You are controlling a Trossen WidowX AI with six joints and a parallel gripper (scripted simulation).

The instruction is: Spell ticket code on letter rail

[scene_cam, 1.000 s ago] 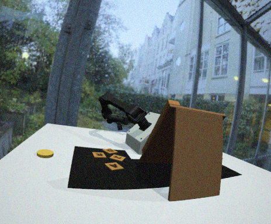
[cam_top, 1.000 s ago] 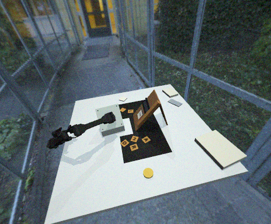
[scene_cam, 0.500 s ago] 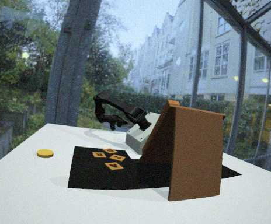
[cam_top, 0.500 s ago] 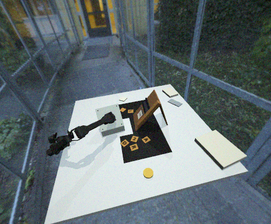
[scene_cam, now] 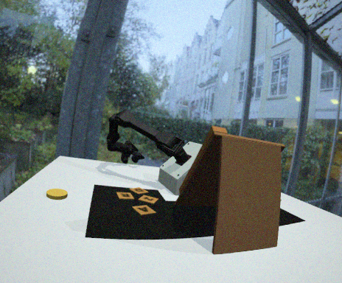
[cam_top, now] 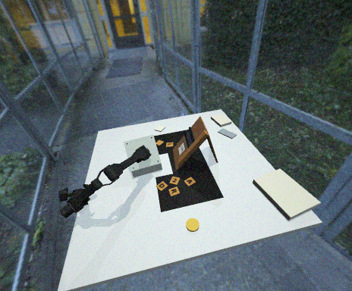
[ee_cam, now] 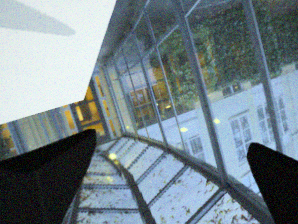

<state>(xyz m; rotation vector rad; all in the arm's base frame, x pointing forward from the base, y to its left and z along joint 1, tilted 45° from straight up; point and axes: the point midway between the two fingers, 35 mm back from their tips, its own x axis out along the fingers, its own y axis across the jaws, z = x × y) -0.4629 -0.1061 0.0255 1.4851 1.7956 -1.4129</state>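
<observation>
Now: the yellow disc 62 cm ahead of my gripper tip, 46 cm to the right of it and 6 cm below it. Round my gripper tip: black mat: 68 cm ahead, 4 cm to the left, 7 cm below; tile r: 59 cm ahead, 22 cm to the right, 7 cm below; orange tile marked 2: 62 cm ahead, 14 cm to the right, 7 cm below.
</observation>
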